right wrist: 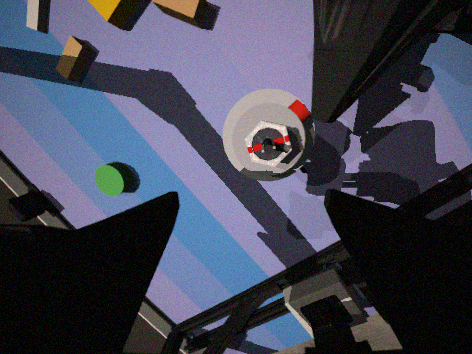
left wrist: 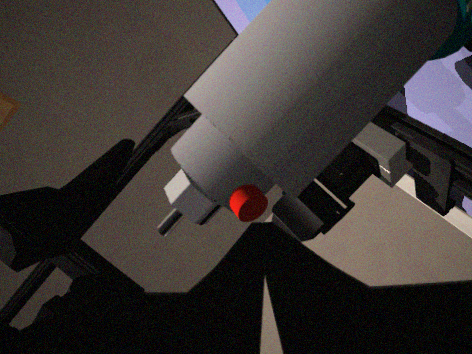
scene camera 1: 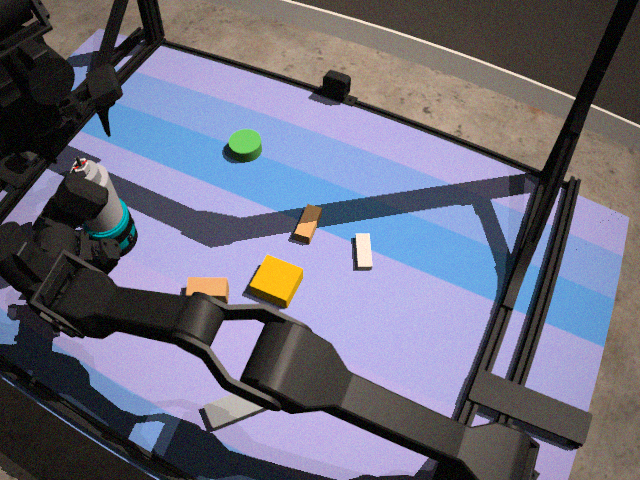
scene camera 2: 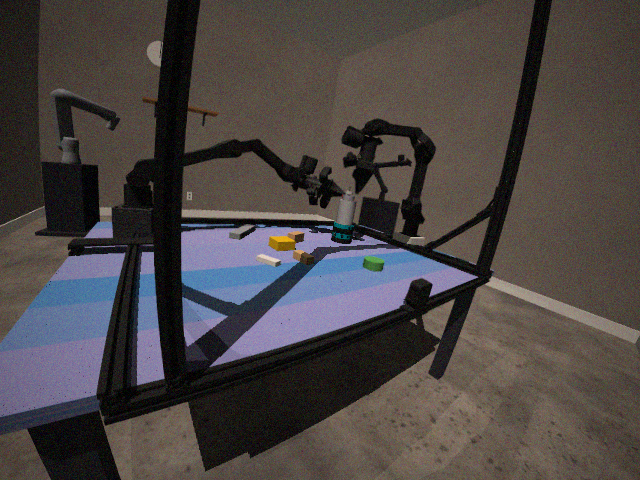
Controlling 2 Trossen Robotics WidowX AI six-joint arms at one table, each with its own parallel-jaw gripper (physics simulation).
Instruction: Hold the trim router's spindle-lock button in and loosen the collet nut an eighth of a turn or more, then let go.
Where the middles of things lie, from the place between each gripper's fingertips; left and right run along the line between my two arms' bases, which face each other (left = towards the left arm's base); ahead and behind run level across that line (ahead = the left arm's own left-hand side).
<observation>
Now: right hand 20 mm to the right of the collet nut (left wrist: 183,195) and 20 mm short of it. The rest, counted from my right hand: green disc (scene camera 1: 245,145): 260 mm behind, 180 mm below, 70 mm to the left; red spindle-lock button (left wrist: 247,201): 40 mm ahead, 30 mm to the left, 20 mm below; yellow block (scene camera 1: 277,281): 290 mm to the left, 180 mm below, 90 mm behind.
My left gripper is now 3 cm past the collet nut and 1 cm below it. The rest, counted from my left hand: green disc 31 cm behind, 17 cm below, 5 cm to the left; red spindle-lock button 2 cm behind, 1 cm to the left, 1 cm below; yellow block 27 cm to the left, 16 cm below, 14 cm behind.
</observation>
